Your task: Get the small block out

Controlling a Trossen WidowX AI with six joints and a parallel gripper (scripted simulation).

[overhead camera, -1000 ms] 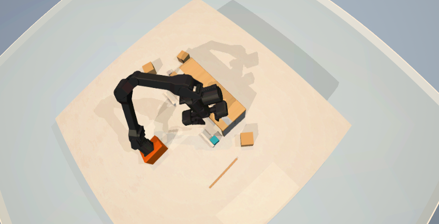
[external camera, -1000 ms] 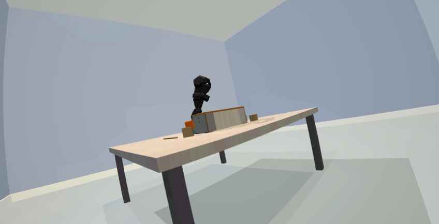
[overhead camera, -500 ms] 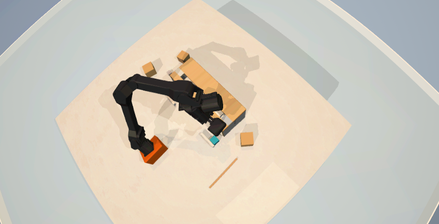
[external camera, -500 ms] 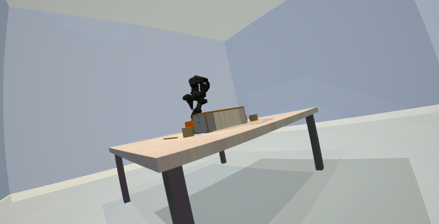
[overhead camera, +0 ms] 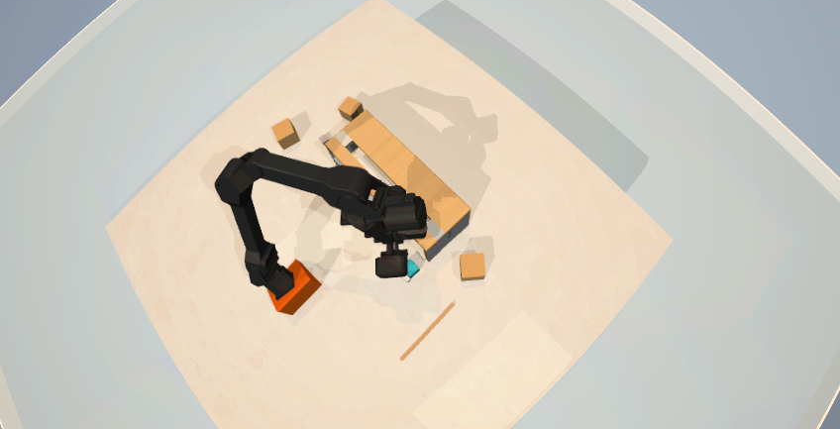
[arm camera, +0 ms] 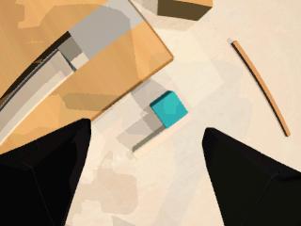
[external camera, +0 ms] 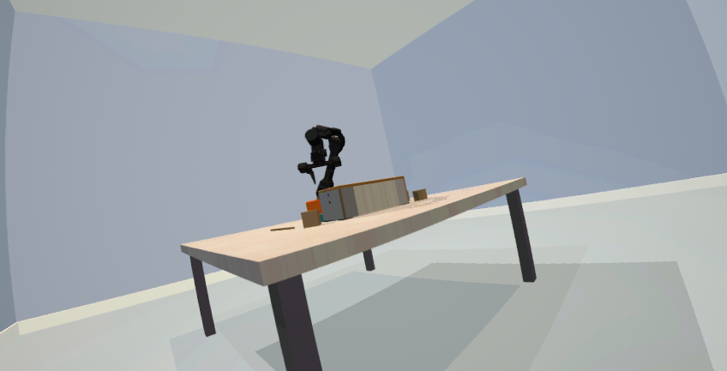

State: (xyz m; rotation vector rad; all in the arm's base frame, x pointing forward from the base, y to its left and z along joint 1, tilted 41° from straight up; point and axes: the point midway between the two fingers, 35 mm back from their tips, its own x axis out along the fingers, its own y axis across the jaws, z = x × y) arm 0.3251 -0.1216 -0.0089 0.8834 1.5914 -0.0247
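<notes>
Now: gripper tip 15 cm above the teal block, 3 cm to the left of it and 2 cm past it. Also, from my gripper tip: thin wooden stick: 18 cm to the right, 16 cm below, 8 cm behind; then long wooden box: 16 cm to the left, 10 cm below, 3 cm ahead.
</notes>
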